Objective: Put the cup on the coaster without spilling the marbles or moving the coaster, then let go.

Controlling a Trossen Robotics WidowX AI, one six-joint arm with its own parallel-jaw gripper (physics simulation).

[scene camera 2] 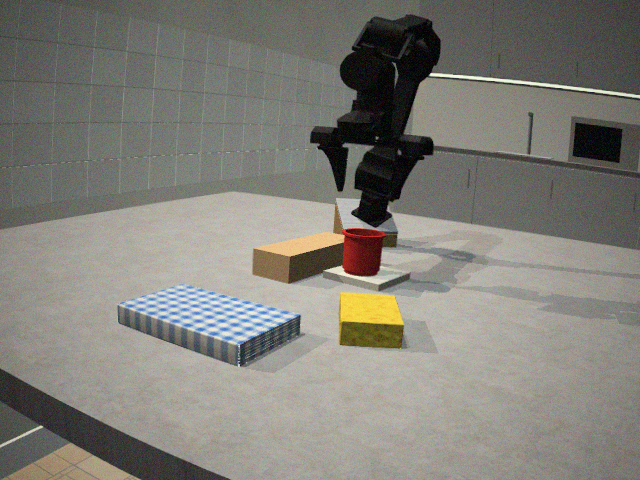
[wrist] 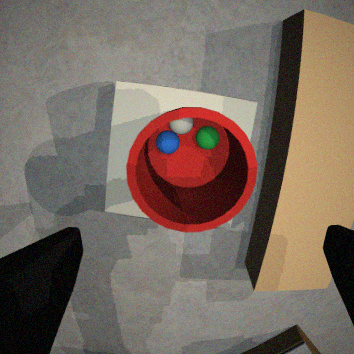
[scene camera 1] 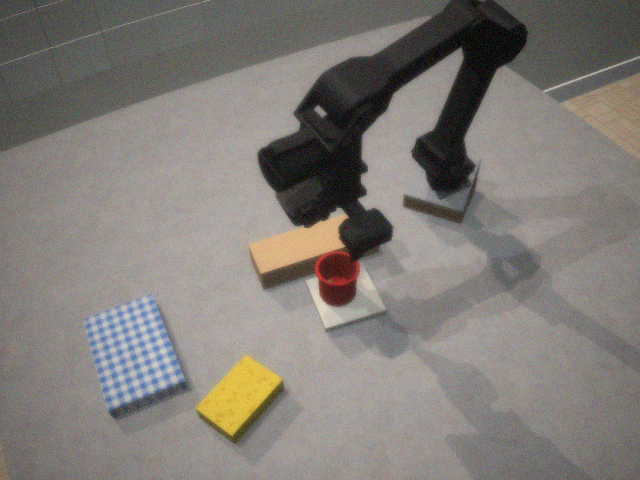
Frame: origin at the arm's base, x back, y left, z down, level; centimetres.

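Where they show: gripper, fingertip midpoint: (scene camera 2: 366, 195) (wrist: 207, 241) (scene camera 1: 339, 239); arm's base at its link origin: (scene camera 2: 371, 214) (scene camera 1: 448, 178).
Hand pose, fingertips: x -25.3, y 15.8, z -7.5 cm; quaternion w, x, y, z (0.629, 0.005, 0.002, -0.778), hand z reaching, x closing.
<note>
Each offset is from my fingertips to the top centre of the thing.
A red cup {dy +0.4, dx -0.5, dz +5.8 cm} (scene camera 1: 337, 289) (scene camera 2: 362, 253) (wrist: 191, 225) stands upright on the pale square coaster {dy +1.0, dx +0.6, dz +12.1 cm} (scene camera 1: 356, 316) (scene camera 2: 379, 283) (wrist: 120, 130). Inside the cup in the wrist view lie a blue marble {dy +1.9, dx -0.8, dz +9.9 cm} (wrist: 167, 142), a green marble {dy -0.6, dx -1.7, dz +9.9 cm} (wrist: 207, 137) and a white marble {dy +1.3, dx -2.3, dz +9.9 cm} (wrist: 181, 125), which is partly hidden by the rim. My gripper (scene camera 2: 367, 193) (wrist: 207, 241) is wide open with nothing between its fingers. It is above and behind the cup, apart from it; in scene camera 1 one fingertip overlaps the cup's far rim, and the other finger is hidden.
A tan wooden block {dy -9.4, dx -1.7, dz +9.1 cm} (scene camera 1: 299, 248) (scene camera 2: 294, 253) (wrist: 310, 150) lies close beside the coaster. A yellow sponge {dy +15.0, dx -19.0, dz +10.3 cm} (scene camera 1: 240, 395) (scene camera 2: 370, 320) and a folded blue-and-white checked cloth {dy +2.9, dx -33.9, dz +10.8 cm} (scene camera 1: 134, 351) (scene camera 2: 206, 315) lie on the table farther from the arm. The arm's base stands on a small wedge-like plate (scene camera 1: 434, 205).
</note>
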